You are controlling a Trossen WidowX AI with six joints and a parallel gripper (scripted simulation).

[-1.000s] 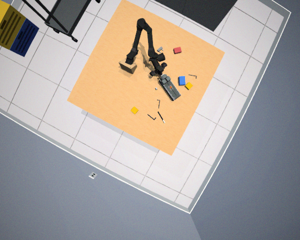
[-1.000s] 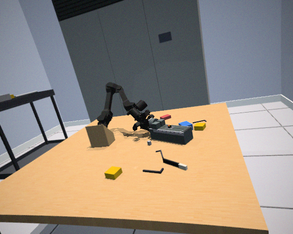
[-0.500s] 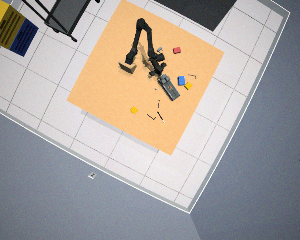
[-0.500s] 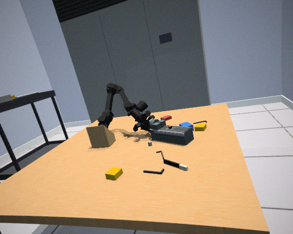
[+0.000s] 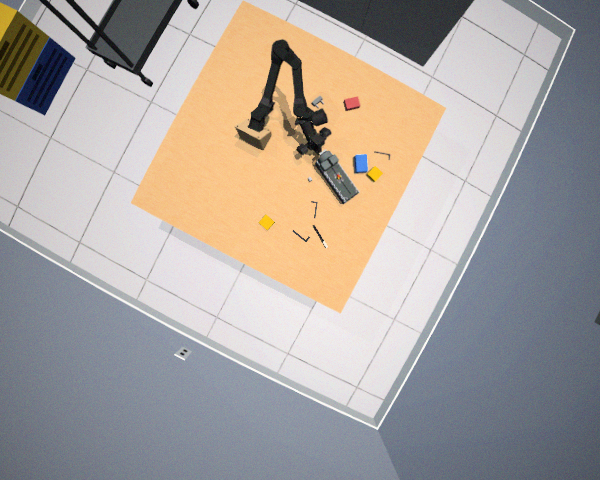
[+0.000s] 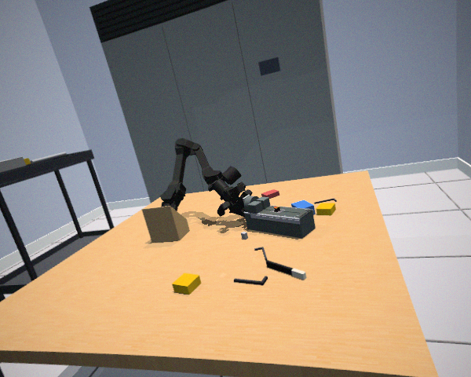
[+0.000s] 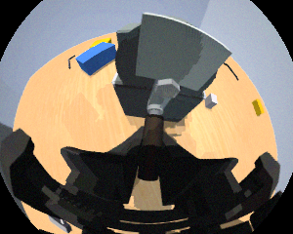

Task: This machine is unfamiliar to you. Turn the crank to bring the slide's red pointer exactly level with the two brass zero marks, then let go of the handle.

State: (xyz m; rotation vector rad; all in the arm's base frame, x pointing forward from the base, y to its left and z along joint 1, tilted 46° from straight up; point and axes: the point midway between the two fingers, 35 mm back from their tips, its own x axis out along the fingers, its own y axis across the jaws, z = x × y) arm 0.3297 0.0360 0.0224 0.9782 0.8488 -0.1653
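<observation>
The dark crank handle lies 20 mm behind my gripper tip, 10 mm to the left of it and 30 mm above it. From my gripper tip the other things lie so: small grey cube: 10 mm ahead, 140 mm to the right, 20 mm below; blue block: 220 mm ahead, 50 mm to the left, 10 mm below; red pointer: 130 mm ahead, 80 mm to the right, 50 mm above.
</observation>
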